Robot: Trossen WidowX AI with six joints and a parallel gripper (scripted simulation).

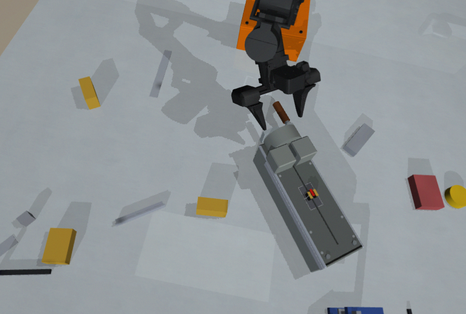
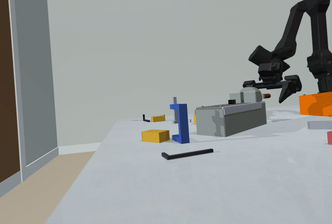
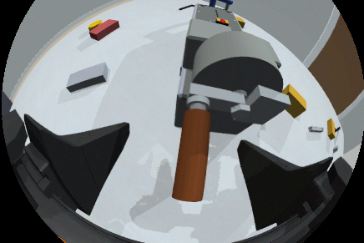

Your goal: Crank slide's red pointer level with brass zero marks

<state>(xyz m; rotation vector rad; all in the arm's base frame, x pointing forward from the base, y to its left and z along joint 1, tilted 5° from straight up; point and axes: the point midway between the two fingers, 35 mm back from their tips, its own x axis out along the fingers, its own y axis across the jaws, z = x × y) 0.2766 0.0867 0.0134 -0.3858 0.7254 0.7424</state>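
Right now my gripper tip is 2 cm below the brown handle, 1 cm to the left of it and 1 cm past it. From my gripper tip the other things lie so: red pointer 14 cm ahead, 10 cm to the left, 2 cm above; then grey block 19 cm to the left, 8 cm behind, 6 cm below; then blue clamp 30 cm ahead, 24 cm to the left, 1 cm below.
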